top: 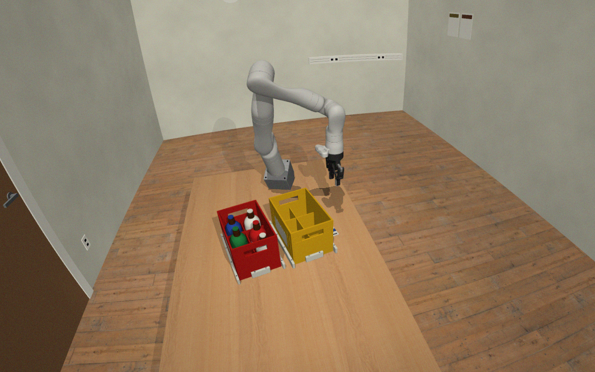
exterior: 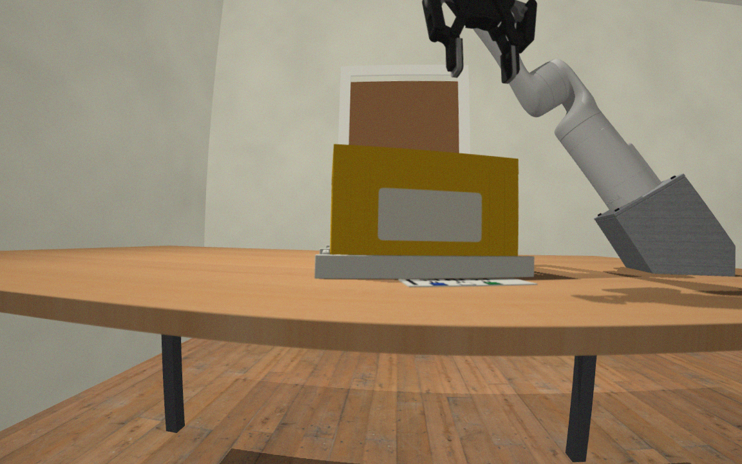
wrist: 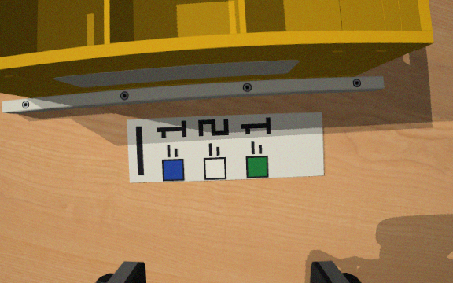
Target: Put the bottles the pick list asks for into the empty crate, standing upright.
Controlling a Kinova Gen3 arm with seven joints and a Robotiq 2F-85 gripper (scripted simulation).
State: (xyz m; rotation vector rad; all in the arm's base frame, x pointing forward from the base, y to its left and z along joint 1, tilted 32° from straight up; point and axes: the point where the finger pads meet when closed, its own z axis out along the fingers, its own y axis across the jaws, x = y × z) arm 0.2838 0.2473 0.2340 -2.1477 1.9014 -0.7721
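My hand is 10 mm past the blue bottle, 470 mm to the left of it and 160 mm above it. From my hand the other things lie so: yellow crate (50 mm ahead, 180 mm to the right, 170 mm below); red bottle (60 mm ahead, 370 mm to the right, 160 mm below); pick list (10 mm ahead, 40 mm to the right, 250 mm below).
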